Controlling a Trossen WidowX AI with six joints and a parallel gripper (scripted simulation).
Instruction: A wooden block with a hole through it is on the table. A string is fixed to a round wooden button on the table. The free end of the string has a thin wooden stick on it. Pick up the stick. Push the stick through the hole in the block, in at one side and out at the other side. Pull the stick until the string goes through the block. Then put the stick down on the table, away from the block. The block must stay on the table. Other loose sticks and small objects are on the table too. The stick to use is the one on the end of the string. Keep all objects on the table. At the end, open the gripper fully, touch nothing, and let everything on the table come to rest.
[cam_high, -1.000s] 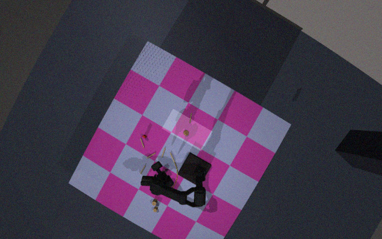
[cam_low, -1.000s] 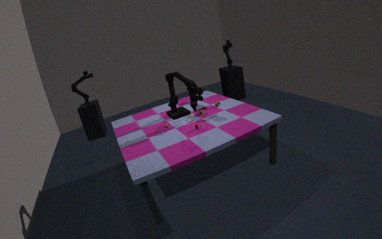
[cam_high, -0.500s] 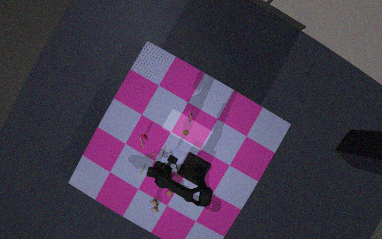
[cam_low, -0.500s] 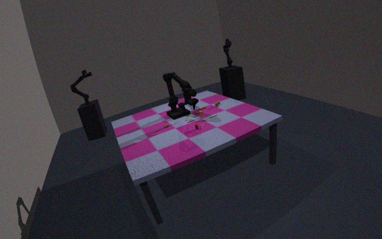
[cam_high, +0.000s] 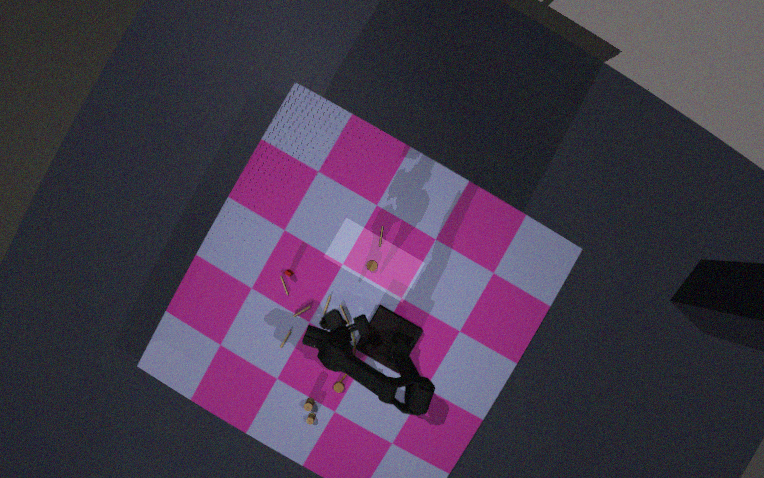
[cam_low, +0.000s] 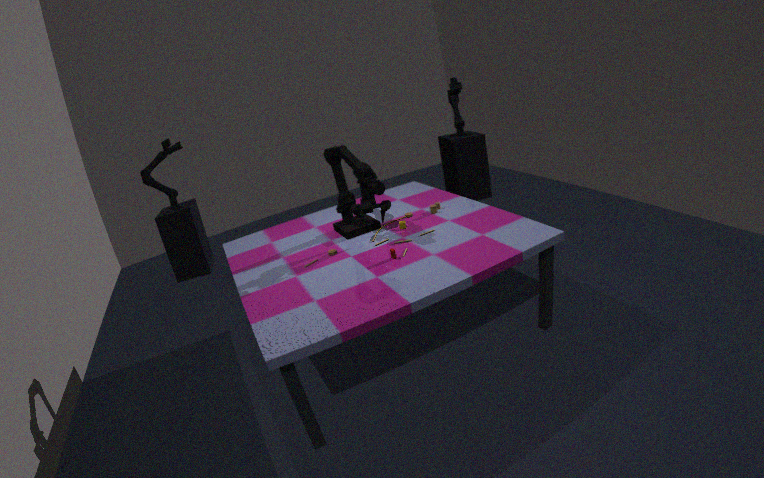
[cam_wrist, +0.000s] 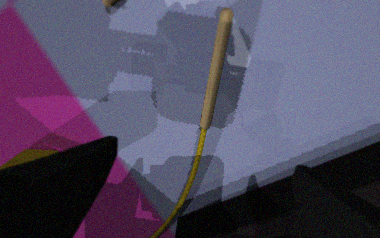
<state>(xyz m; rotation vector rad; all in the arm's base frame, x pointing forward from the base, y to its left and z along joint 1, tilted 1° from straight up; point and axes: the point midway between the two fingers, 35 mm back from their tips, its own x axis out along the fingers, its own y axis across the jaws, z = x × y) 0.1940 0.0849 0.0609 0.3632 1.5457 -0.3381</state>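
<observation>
The thin wooden stick lies 10 mm ahead of my gripper tip, 10 mm to the right of it and 60 mm below it. Round my gripper tip: round wooden button 140 mm behind, 220 mm to the left, 50 mm below; then red object 290 mm ahead, 40 mm below; then yellow wooden block 10 mm behind, 140 mm to the left, 40 mm below.
</observation>
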